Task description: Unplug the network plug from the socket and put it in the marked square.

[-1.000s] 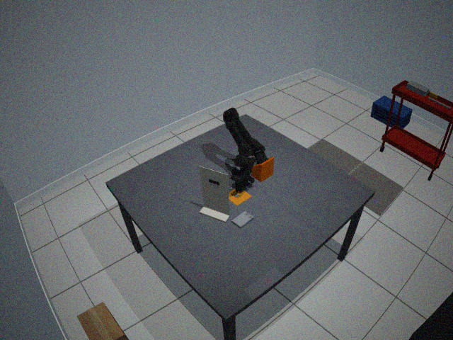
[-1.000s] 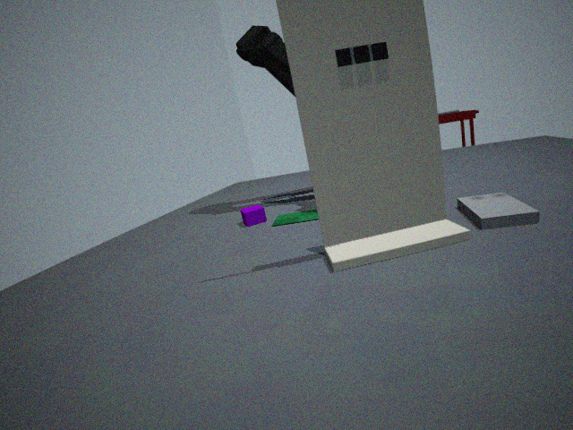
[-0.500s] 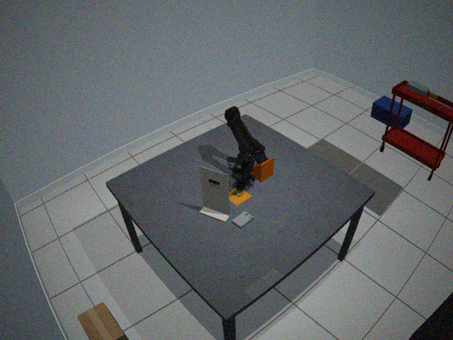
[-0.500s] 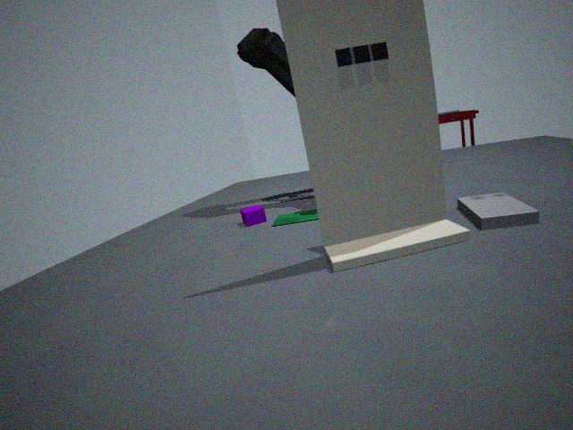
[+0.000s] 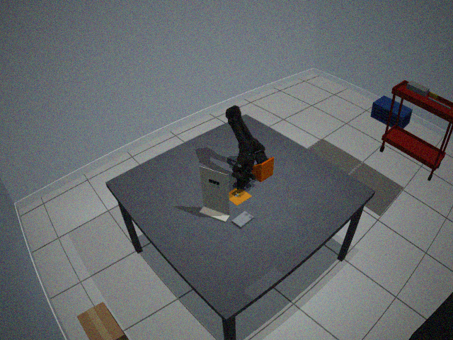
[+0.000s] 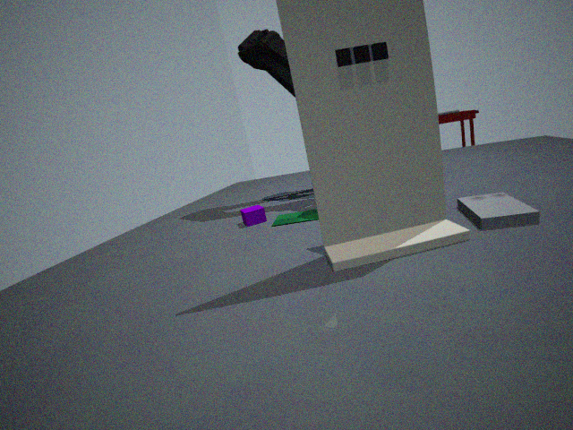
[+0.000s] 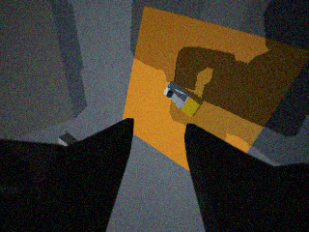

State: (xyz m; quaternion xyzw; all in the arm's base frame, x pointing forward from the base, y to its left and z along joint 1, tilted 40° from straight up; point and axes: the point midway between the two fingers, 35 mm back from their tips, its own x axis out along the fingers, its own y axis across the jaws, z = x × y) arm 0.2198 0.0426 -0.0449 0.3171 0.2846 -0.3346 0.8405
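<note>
My gripper tip is now 4 cm above the yellow plug and 1 cm short of it. Round my gripper tip: flat grey box: 18 cm to the left, 11 cm ahead, 4 cm below; orange marked square: 5 cm below, 1 cm ahead; green patch: 15 cm to the right, 5 cm below, 5 cm ahead.
</note>
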